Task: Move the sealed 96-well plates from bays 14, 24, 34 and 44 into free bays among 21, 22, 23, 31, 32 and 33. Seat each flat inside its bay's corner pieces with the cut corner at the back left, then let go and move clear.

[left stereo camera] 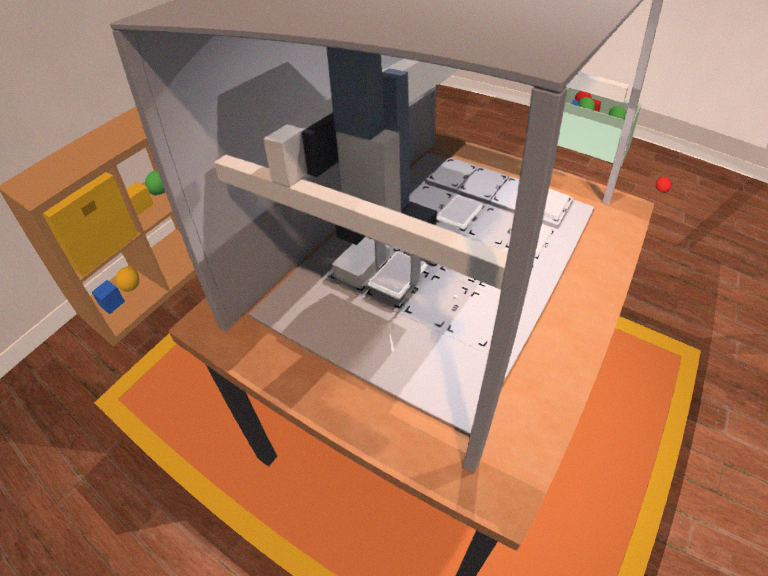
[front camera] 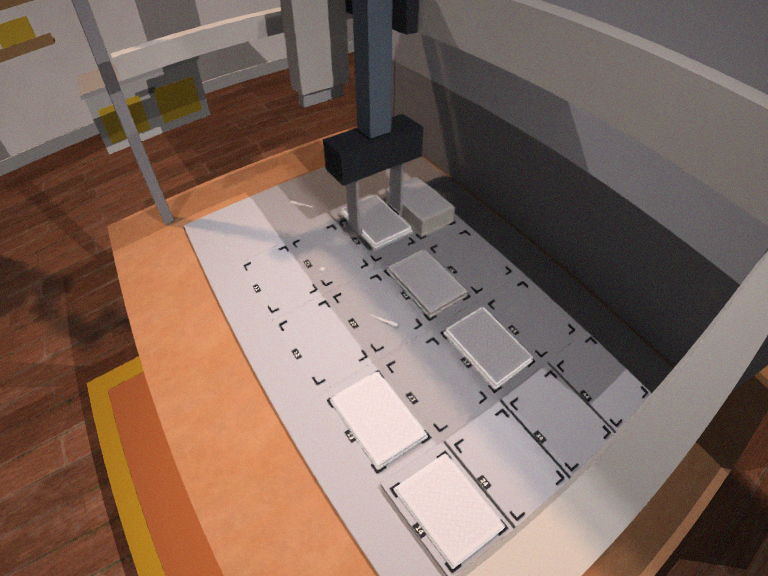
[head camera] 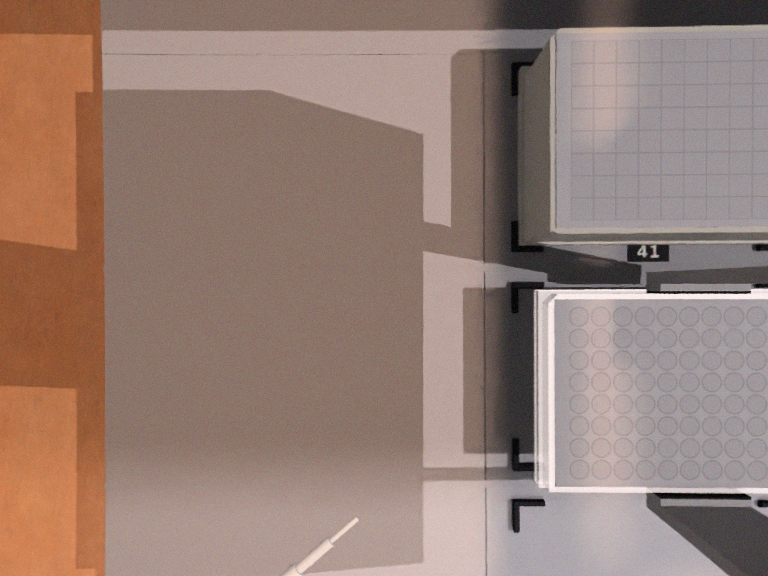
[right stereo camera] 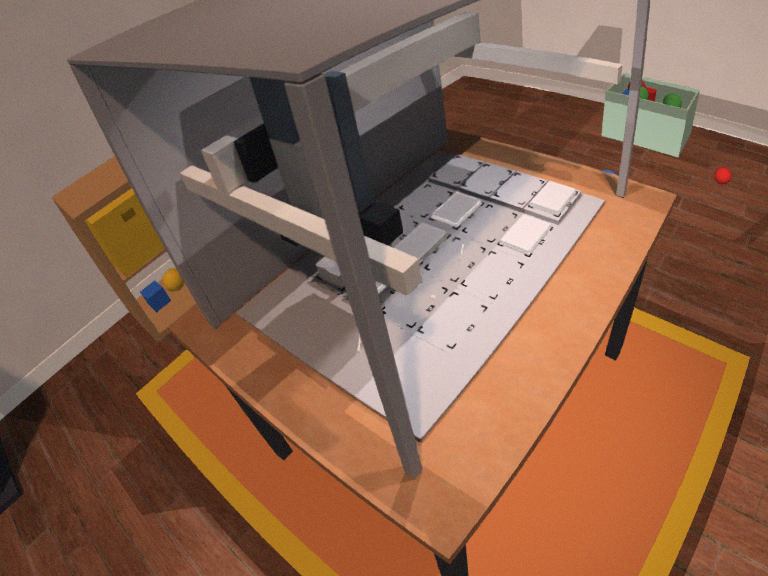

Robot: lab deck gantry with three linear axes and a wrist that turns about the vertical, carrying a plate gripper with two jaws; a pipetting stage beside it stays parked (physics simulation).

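Note:
Left stereo camera view: the gripper is visible. Front camera view: the gripper is visible here as well. The pictures show, along with the gripper, a tall box and a bay 44.

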